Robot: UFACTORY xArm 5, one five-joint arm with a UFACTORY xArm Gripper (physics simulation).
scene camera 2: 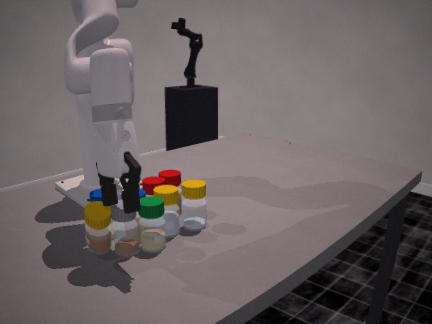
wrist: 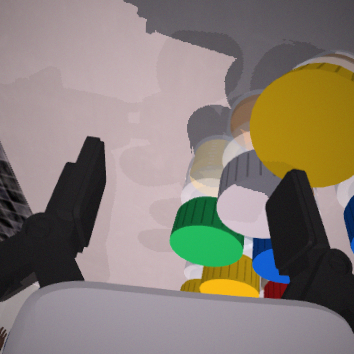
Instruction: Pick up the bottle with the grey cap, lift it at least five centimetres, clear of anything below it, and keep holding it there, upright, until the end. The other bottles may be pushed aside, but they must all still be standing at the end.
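Places are measured from the arm's base along level axes (x ahead, y left, z up), in metres.
Pixels of known places: gripper, fingertip midpoint: (scene camera 2: 121, 208) (wrist: 193, 173); arm's base, link origin: (scene camera 2: 99, 183).
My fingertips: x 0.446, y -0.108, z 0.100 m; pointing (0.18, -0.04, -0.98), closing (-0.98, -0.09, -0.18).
Observation:
Ahead of a thing's pixels: the offset from my fingertips to its top centre. "spot": to the spot under its first point.
The grey-capped bottle {dx -0.048, dy +0.022, dz -0.012 m} (scene camera 2: 125, 231) (wrist: 242, 207) stands upright in the front row, with orange-brown contents low inside. It stands between a dark-yellow-capped bottle {dx -0.061, dy -0.032, dz +0.000 m} (scene camera 2: 98, 216) (wrist: 310, 125) and a green-capped bottle {dx -0.032, dy +0.078, dz -0.012 m} (scene camera 2: 151, 207) (wrist: 206, 245). My gripper (scene camera 2: 120, 204) (wrist: 193, 173) is open and holds nothing. In the scene view its fingertips hang at about cap height, overlapping the grey cap's upper part. In the wrist view the grey cap lies just left of the right finger, whose tip covers part of its edge; the green cap is also between the fingers, and the left finger is over the table.
Two yellow-capped bottles {dx -0.076, dy +0.138, dz -0.012 m} (scene camera 2: 166, 195) {dx -0.072, dy +0.208, dz -0.012 m} (scene camera 2: 193, 190), two red-capped ones {dx -0.146, dy +0.144, dz -0.012 m} (scene camera 2: 153, 184) {dx -0.170, dy +0.201, dz -0.012 m} (scene camera 2: 170, 178) and two blue-capped ones {spot: dx -0.124, dy -0.008, dz -0.012 m} (scene camera 2: 96, 195) (scene camera 2: 134, 192) stand close behind and beside the front row. The table's edge (scene camera 2: 320, 260) runs along the right. A black pedestal (scene camera 2: 191, 117) stands behind the table.

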